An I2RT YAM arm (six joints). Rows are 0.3 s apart.
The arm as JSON. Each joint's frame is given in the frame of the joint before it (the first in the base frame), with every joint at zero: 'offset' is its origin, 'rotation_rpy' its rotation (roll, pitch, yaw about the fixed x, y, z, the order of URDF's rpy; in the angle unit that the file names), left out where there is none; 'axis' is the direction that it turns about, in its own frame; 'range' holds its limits. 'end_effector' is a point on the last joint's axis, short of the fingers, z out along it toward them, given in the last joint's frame.
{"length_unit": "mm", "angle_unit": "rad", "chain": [
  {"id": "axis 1", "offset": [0.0, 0.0, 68.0], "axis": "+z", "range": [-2.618, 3.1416]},
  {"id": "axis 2", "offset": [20.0, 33.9, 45.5], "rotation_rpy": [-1.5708, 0.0, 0.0], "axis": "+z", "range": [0.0, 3.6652]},
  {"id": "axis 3", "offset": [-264.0, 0.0, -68.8], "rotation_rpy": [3.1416, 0.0, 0.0], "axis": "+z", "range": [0.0, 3.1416]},
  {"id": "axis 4", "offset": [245.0, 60.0, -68.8], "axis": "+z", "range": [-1.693, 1.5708]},
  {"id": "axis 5", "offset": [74.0, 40.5, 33.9], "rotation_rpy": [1.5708, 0.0, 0.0], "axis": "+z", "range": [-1.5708, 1.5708]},
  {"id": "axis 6", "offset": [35.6, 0.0, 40.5], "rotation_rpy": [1.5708, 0.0, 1.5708], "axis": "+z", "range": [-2.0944, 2.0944]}
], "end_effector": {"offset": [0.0, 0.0, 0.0], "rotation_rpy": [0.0, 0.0, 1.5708]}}
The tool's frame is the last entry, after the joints.
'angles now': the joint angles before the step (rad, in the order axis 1, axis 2, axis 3, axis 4, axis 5, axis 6). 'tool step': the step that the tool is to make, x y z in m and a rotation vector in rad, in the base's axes. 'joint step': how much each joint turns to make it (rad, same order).
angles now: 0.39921 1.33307 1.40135 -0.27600 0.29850 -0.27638
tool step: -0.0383 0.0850 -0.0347 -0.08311 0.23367 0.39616
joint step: 0.28799 0.05011 0.00003 -0.19445 -0.11942 0.01143
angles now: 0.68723 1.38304 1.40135 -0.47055 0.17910 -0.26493
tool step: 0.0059 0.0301 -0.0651 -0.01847 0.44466 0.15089
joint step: 0.03085 0.15188 -0.00004 -0.20933 -0.25790 0.14797
